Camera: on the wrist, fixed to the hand. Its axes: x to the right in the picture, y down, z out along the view.
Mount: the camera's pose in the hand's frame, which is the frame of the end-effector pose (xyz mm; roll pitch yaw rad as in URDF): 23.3 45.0 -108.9 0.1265 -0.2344 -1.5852
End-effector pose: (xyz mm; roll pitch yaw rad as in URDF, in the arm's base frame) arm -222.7 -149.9 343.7 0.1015 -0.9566 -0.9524
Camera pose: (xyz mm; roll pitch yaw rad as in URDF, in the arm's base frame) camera -120.3 -197.6 302.9 1.0845 -0.0650 -2.6401
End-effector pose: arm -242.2 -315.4 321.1 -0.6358 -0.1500 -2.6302
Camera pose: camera -291.1 -310.2 211.5 0.3691 -0.8537 1.8860
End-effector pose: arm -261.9 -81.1 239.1 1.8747 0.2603 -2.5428
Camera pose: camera -245.6 -179.5 306.1 -1.6904 1.2880 0.3474
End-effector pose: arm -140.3 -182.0 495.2 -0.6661 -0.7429 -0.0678
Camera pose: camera -48.8 -220.2 427.4 1.1047 -0.6036 -2.3545
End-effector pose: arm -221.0 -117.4 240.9 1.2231 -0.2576 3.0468
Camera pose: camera -253.3 -232.6 251.9 0.5525 0.9462 1.8237
